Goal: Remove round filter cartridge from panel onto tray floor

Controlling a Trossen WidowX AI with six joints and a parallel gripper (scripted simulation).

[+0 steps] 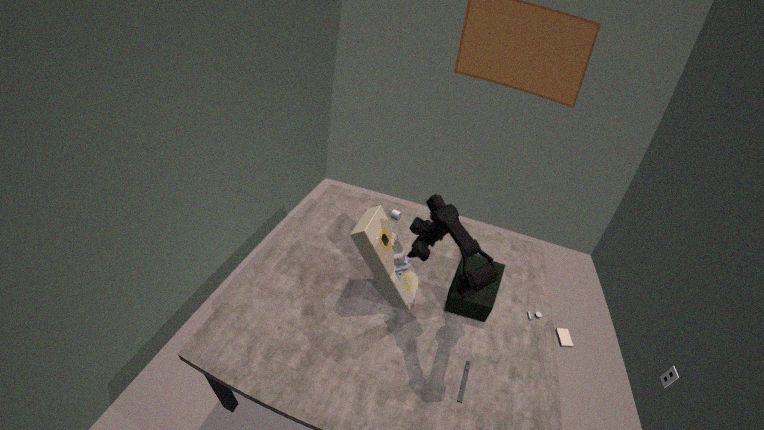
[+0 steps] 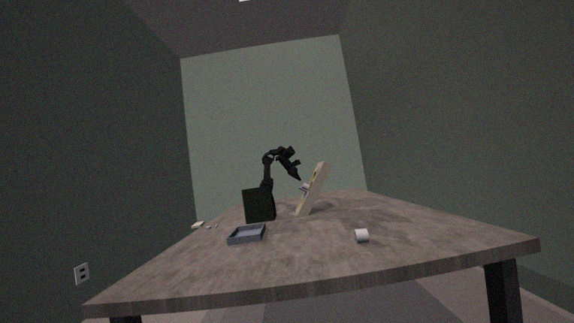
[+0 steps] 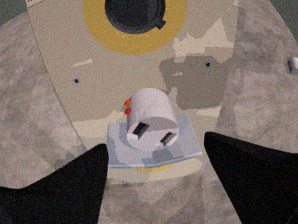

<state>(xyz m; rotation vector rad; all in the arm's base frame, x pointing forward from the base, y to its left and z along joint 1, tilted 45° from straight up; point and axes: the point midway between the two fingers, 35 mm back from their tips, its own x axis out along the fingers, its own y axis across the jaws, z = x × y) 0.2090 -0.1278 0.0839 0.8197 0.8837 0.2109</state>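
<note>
My gripper tip is 5 cm above the filter cartridge and 2 cm short of it. The rest, counted from my gripper tip: tray 34 cm behind, 24 cm to the right, 20 cm below; card 73 cm behind, 21 cm below, 12 cm to the left; beige service panel 7 cm ahead, 6 cm below, 1 cm to the right.
</note>
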